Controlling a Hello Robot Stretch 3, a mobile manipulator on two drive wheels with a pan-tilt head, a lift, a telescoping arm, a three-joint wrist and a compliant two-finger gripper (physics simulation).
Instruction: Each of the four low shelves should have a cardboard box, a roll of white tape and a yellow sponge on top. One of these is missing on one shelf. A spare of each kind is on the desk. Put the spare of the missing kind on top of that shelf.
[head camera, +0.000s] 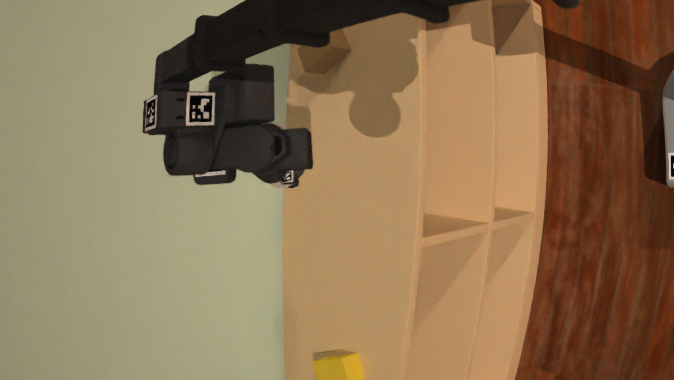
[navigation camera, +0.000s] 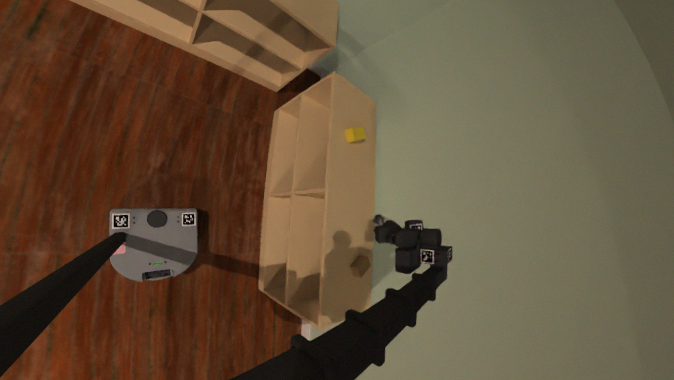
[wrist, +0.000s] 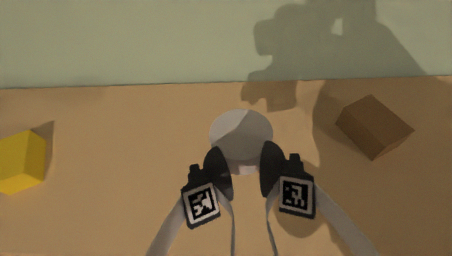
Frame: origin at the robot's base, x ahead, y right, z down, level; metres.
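Where they show: gripper, fingertip midpoint: (navigation camera: 377, 224) (wrist: 243, 162); robot's base at its link origin: (navigation camera: 157, 218).
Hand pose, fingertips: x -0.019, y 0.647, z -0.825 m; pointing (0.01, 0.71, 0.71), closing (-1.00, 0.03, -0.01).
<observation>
Things, the pixels of their top centre, and the offset from my fingertips. Level surfaces: height alone.
- tape at its top centre: (wrist: 240, 132) dx +0.001, dy +0.017, dz -0.018 m
- low wooden shelf at its surface level: dz +0.214 m
- brown cardboard box at its top centre: (head camera: 314, 48) (wrist: 377, 118) (navigation camera: 364, 266) dx -0.224, dy +0.138, dz +0.164 m
- yellow sponge at its top centre: (head camera: 329, 372) (wrist: 9, 155) (navigation camera: 359, 133) dx +0.430, dy +0.128, dz +0.169 m
My gripper (head camera: 287, 180) (navigation camera: 379, 220) (wrist: 243, 162) is shut on a white roll of tape (wrist: 241, 132), which shows between the fingertips in the wrist view. It is over the top of a low wooden shelf (head camera: 350, 250) (navigation camera: 347, 195) (wrist: 125, 150); the gap between roll and top cannot be judged. A brown cardboard box (head camera: 325, 54) (navigation camera: 360, 265) (wrist: 375, 127) sits on that top, right of the roll in the wrist view. A yellow sponge (head camera: 339, 367) (navigation camera: 355, 135) (wrist: 22, 162) sits on it to the left. The desk does not show.
A green wall (head camera: 140, 250) (navigation camera: 525, 175) (wrist: 125, 40) runs along the shelf's back edge. A second low shelf (navigation camera: 265, 82) stands close past the sponge end, at the top of the navigation view. My base (navigation camera: 170, 242) is on the wooden floor in front.
</observation>
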